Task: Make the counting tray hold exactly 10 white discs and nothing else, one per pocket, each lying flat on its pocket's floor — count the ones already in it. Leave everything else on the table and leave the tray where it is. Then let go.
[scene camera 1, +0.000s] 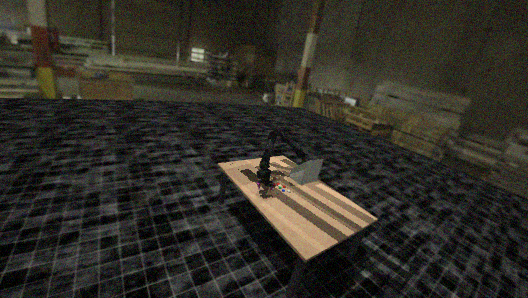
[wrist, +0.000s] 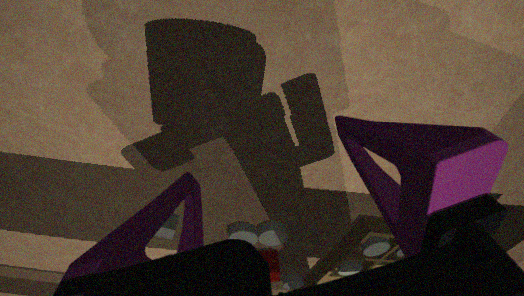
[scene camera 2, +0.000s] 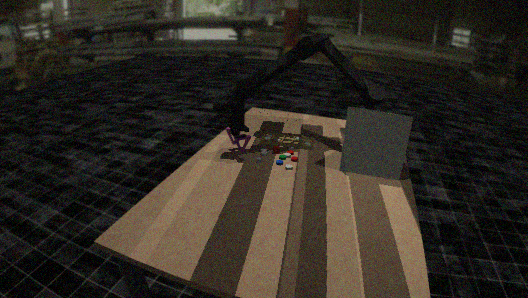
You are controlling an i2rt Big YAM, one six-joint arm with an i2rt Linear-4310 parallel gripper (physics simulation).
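Observation:
The counting tray [scene camera 2: 283, 143] [wrist: 350, 237] lies in the arm's shadow. A white disc [wrist: 376, 249] shows in a tray pocket; the total in the tray cannot be told. Two shaded white discs [wrist: 243, 236] [wrist: 270, 237] lie side by side outside the tray, near a red piece [wrist: 271, 262] [scene camera 2: 276, 149]. Another pale disc [wrist: 166, 231] shows through the left finger's opening. A loose white disc [scene camera 2: 289, 167] lies nearest scene camera 2, and another [scene camera 2: 287, 155] lies among coloured pieces. My gripper [scene camera 1: 266, 189] [scene camera 2: 238, 141] [wrist: 261, 153] is open and empty, above the table beside the tray and discs.
A green piece [scene camera 2: 283, 157], a blue piece [scene camera 2: 279, 162] and two red pieces [scene camera 2: 294, 159] [scene camera 2: 291, 152] lie in front of the tray. A tall grey panel [scene camera 1: 307, 171] [scene camera 2: 377, 144] stands on the table [scene camera 1: 320, 242] [scene camera 2: 165, 225], to the right in scene camera 2.

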